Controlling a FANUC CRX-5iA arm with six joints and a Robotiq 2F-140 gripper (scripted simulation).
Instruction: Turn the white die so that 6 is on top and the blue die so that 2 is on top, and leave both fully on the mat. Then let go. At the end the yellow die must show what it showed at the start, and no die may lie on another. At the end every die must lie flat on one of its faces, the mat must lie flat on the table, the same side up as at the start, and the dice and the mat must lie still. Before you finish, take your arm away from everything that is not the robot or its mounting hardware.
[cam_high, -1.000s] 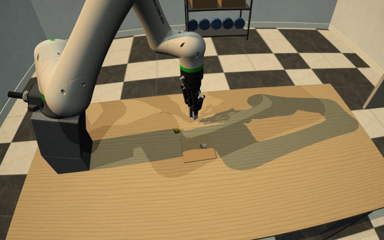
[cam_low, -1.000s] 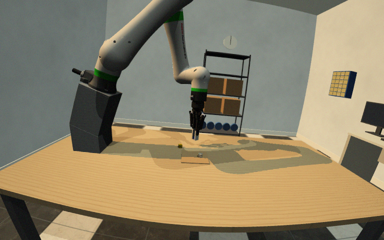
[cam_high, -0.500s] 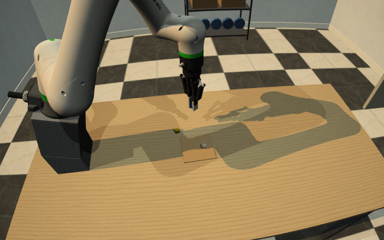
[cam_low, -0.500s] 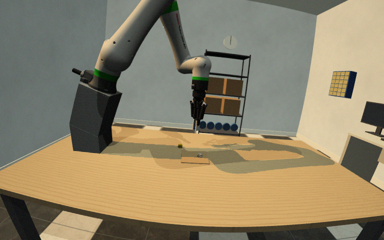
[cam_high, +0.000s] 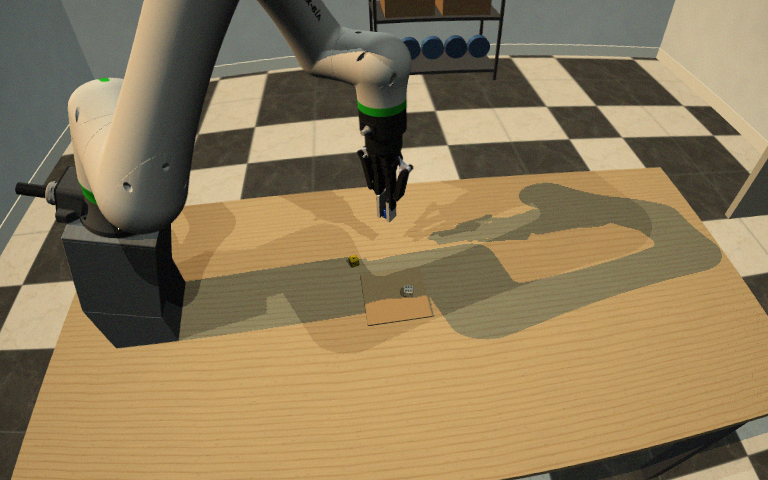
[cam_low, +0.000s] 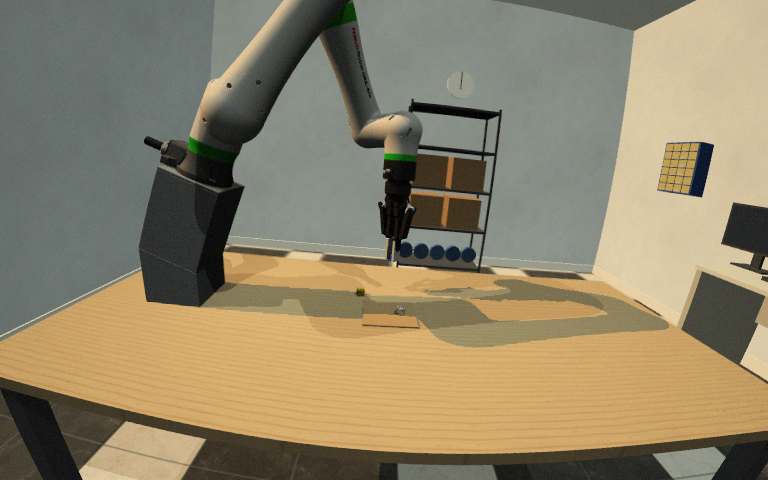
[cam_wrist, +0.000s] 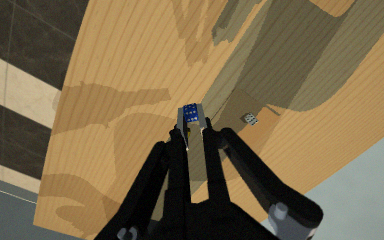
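My hand is 13 cm above the yellow die, 9 cm past it and 4 cm to the left of it. From my hand the other things lie so: white die (15 cm to the right, 12 cm below, 3 cm ahead); then blue die (3 cm below); then tan mat (15 cm to the right, 13 cm below).
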